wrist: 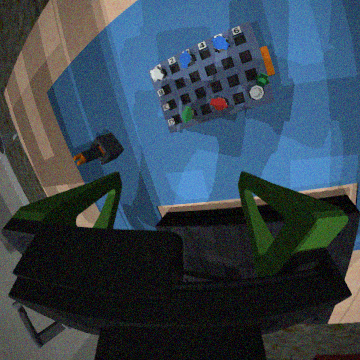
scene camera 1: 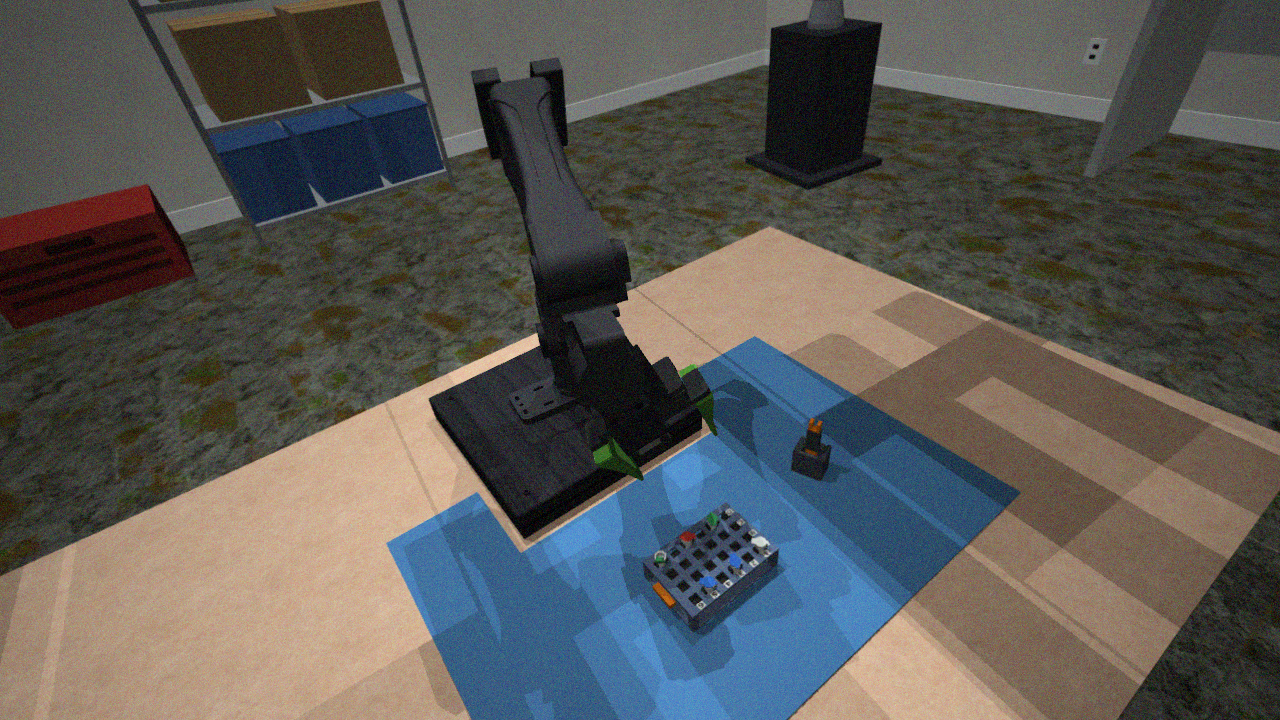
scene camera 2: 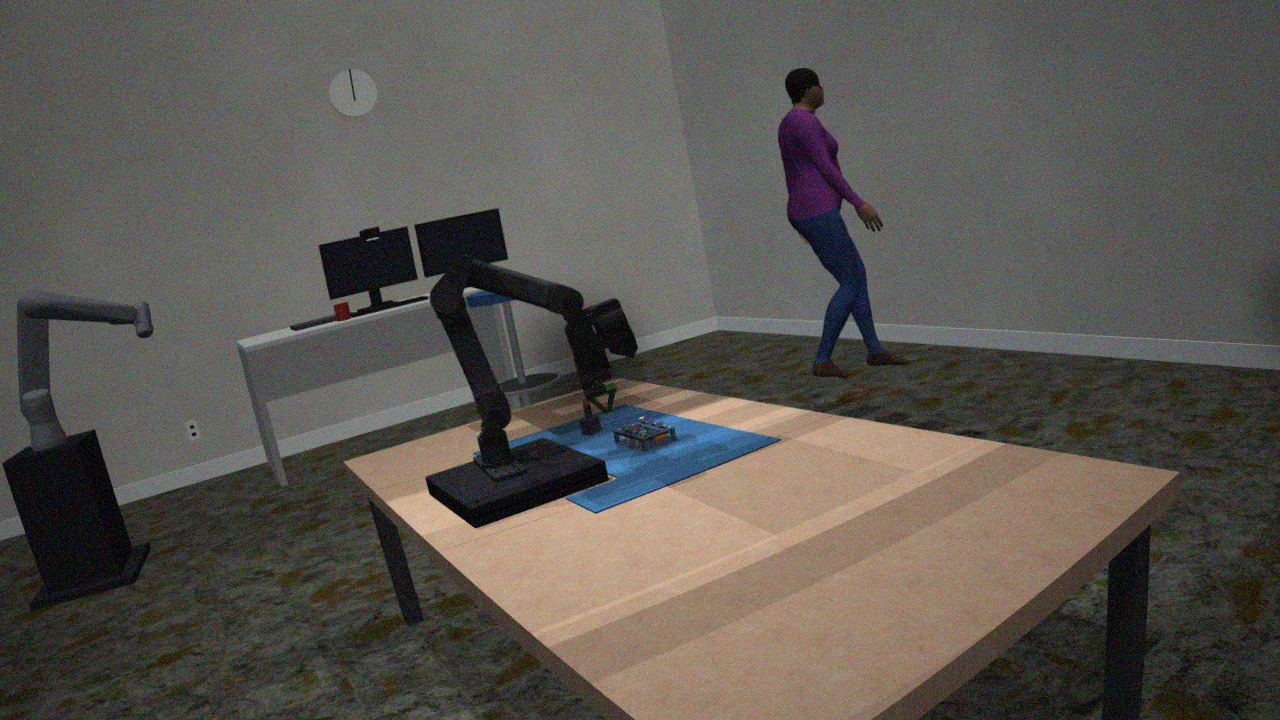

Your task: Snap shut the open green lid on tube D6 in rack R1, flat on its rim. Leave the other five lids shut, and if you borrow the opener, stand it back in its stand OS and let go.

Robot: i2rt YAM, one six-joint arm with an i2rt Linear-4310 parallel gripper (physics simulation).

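Where they show: gripper, fingertip midpoint: [wrist: 179, 177] [scene camera 1: 678, 454] [scene camera 2: 603, 399]; arm's base, link origin: [scene camera 2: 499, 467].
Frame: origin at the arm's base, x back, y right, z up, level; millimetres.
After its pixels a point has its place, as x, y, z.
Note:
Rack R1 [scene camera 1: 738, 591] @(-381, -13, -38) [scene camera 2: 644, 436] @(-318, 56, -9) [wrist: 194, 67] @(-360, -12, -10) stands on the blue mat [scene camera 1: 537, 617] @(-287, 190, -40) [wrist: 150, 165] @(-241, -130, -40). At its D6 corner, a tube [scene camera 1: 659, 557] @(-328, 54, 13) [wrist: 256, 92] @(-319, 49, -5) shows a pale open rim; its green lid [wrist: 262, 79] @(-329, 55, 12) stands off to one side. The other lids look shut: white [scene camera 1: 759, 542] @(-365, -53, 2) [wrist: 157, 73] @(-364, -52, 2), two blue [wrist: 185, 59] @(-368, -16, 2) [wrist: 221, 42] @(-374, 24, 2), green [scene camera 1: 712, 519] @(-312, -27, 2) [wrist: 187, 114] @(-310, -27, 2) and red [scene camera 1: 686, 537] @(-316, 11, 2) [wrist: 218, 103] @(-315, 10, 2). The orange-tipped opener [scene camera 1: 814, 429] @(-289, -199, 34) [wrist: 86, 155] @(-289, -196, 27) is upright in stand OS [scene camera 1: 810, 460] @(-298, -189, -9) [wrist: 111, 147] @(-287, -183, -17). My gripper [scene camera 1: 678, 454] @(-266, -13, 78) [wrist: 179, 177] @(-266, -13, 78) is wide open and empty, above the mat's base-side edge, apart from rack and opener.
The black arm base [scene camera 1: 501, 447] @(-55, 142, -1) [scene camera 2: 519, 483] @(-3, 144, -1) stands beside the mat on the wooden table [scene camera 1: 223, 555] @(12, 498, -43) [scene camera 2: 805, 573] @(-217, 789, -43). An orange tab [scene camera 1: 663, 594] @(-351, 65, -16) [wrist: 268, 61] @(-349, 66, -17) is on the rack's end near D6. A person [scene camera 2: 819, 197] is beyond the table.

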